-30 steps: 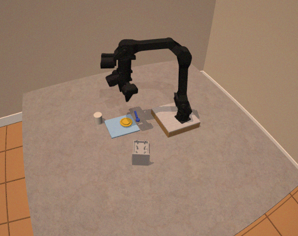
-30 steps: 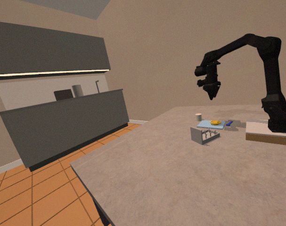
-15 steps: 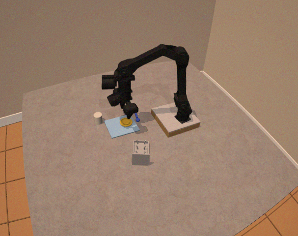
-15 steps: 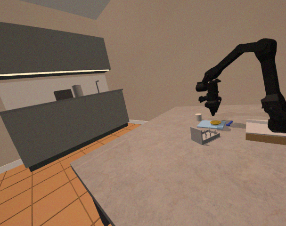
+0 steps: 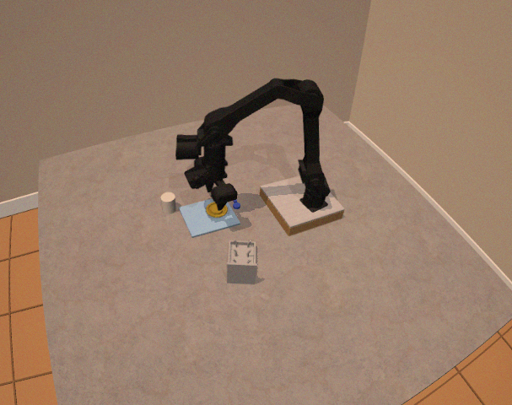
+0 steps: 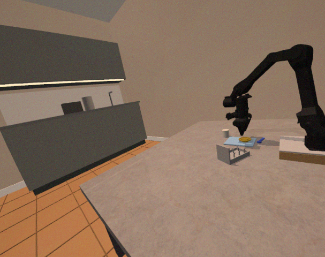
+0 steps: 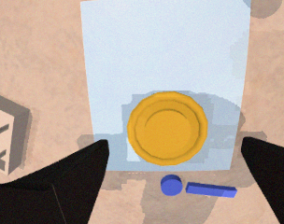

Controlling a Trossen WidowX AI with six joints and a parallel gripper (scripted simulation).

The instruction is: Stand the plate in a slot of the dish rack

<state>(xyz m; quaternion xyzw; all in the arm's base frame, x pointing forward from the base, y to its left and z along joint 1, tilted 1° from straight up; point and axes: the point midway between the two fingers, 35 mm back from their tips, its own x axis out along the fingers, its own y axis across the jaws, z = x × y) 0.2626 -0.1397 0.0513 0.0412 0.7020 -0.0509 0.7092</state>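
Now: gripper tip 40 mm above the yellow plate and 10 mm past it. Round my gripper tip: blue spoon (80 mm behind, 50 mm below, 20 mm to the right); then white cup (110 mm ahead, 90 mm to the right, 30 mm below); then light blue mat (50 mm below, 20 mm ahead).
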